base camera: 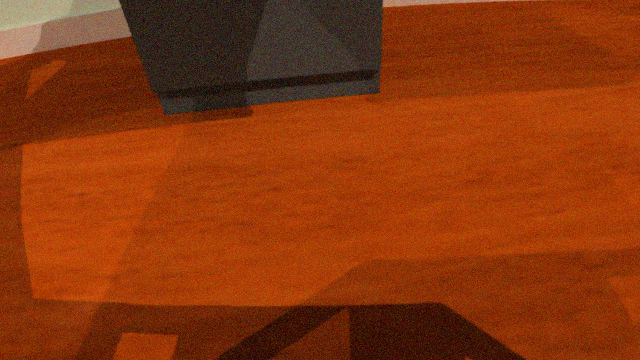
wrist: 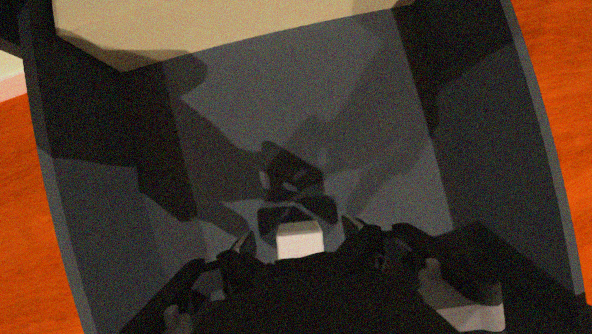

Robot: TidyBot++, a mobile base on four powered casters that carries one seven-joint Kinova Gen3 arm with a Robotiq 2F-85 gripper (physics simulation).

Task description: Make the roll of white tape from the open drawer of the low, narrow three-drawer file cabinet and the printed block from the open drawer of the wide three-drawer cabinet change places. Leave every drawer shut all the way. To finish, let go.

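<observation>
In the wrist view, my gripper (wrist: 299, 233) is open and low inside an open dark grey drawer (wrist: 320, 100). A small pale, box-shaped thing (wrist: 300, 244) shows between the spread fingers, apart from both; it looks like the printed block, but no print shows, and the gripper's body hides its lower part. Dark shadows of the gripper fall on the drawer's bottom. The frames do not show for certain which cabinet the drawer belongs to. The roll of white tape does not show in either view. The gripper does not show in the base view.
A dark grey cabinet part (base camera: 310, 45) stands at the top of the base view, on the orange wood floor (base camera: 320, 190). A cream panel (wrist: 225, 25) closes the drawer's far end. The drawer's side walls (wrist: 545, 135) rise on both sides of the gripper.
</observation>
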